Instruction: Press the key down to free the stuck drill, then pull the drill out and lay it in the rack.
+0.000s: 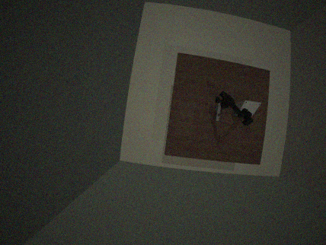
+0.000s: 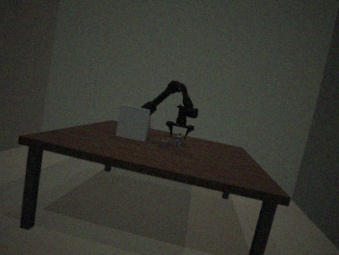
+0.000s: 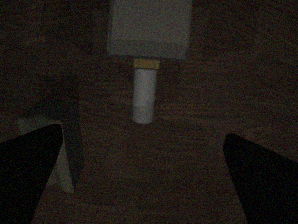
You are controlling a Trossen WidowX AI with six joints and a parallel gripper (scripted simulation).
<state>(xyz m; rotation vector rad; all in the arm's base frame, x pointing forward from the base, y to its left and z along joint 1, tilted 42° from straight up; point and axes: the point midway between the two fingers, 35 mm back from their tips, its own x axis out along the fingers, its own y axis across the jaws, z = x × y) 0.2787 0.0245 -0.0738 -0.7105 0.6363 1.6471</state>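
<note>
The yellow drill is 10 mm behind my gripper tip, 70 mm to the left of it and 20 mm below it. From my gripper tip the other things lie so: pale grey rack 70 mm behind, 50 mm to the right, 50 mm below.
</note>
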